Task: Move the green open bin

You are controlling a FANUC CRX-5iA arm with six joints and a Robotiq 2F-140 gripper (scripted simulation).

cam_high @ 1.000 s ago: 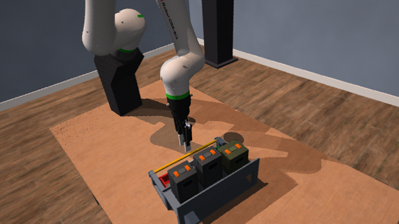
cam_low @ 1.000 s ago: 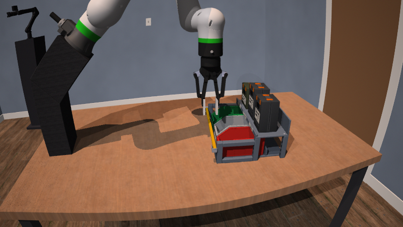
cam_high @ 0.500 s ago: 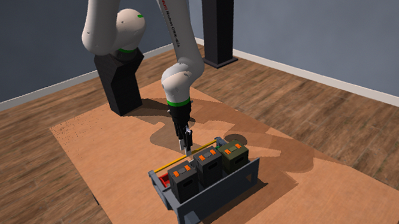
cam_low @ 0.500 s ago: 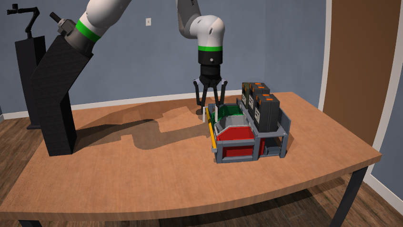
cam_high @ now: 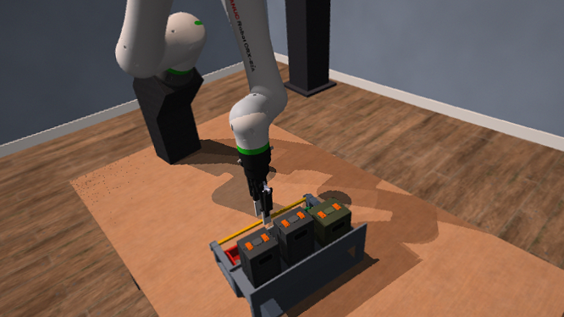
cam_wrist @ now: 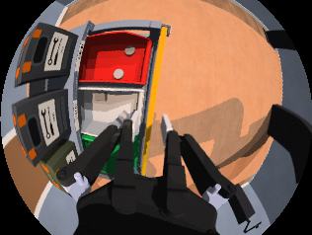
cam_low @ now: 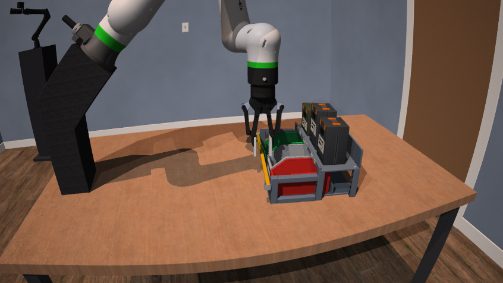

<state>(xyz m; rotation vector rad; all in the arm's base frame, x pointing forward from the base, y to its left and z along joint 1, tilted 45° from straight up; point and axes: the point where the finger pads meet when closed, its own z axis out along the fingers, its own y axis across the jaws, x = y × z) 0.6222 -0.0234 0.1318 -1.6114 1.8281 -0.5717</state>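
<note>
Now: the thin yellow bar 4 cm below my hand. Also, from my hand: green open bin (11 cm ahead, 10 cm to the left, 6 cm below); then red bin (12 cm to the right, 10 cm ahead, 6 cm below); then grey bin (11 cm ahead, 6 cm below, 1 cm to the right).
</note>
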